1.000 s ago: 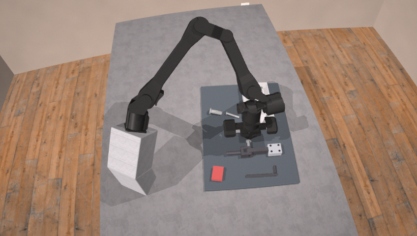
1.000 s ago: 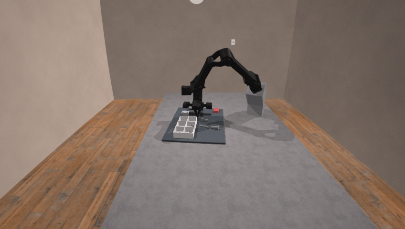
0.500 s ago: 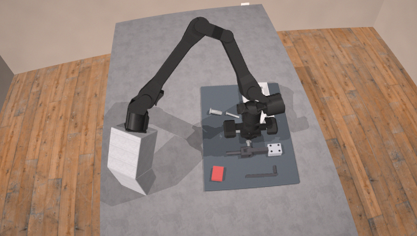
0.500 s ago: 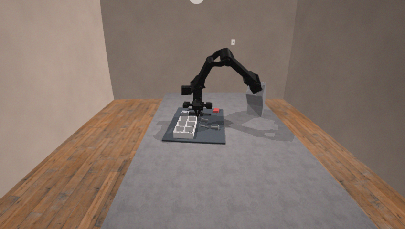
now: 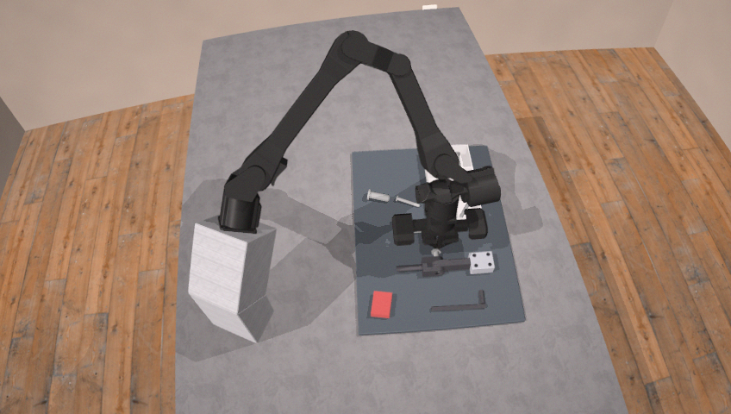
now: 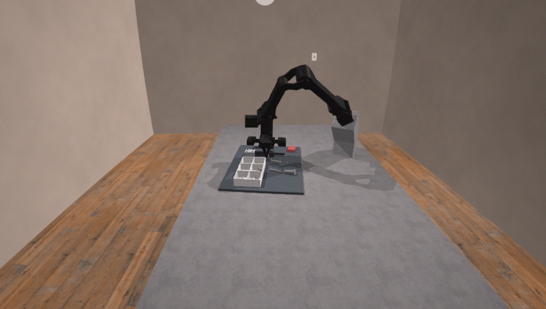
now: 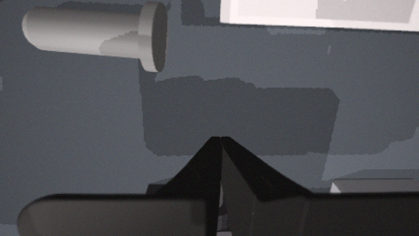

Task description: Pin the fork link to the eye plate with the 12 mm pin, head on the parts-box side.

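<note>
The eye plate lies 5 cm to the right of my hand, 3 cm below it and 1 cm ahead of it. Round my hand: dark L-shaped key (14 cm to the right, 4 cm below, 4 cm ahead); white parts box (15 cm to the left, 7 cm ahead, 4 cm below); red block (14 cm behind, 11 cm to the right, 4 cm below).
</note>
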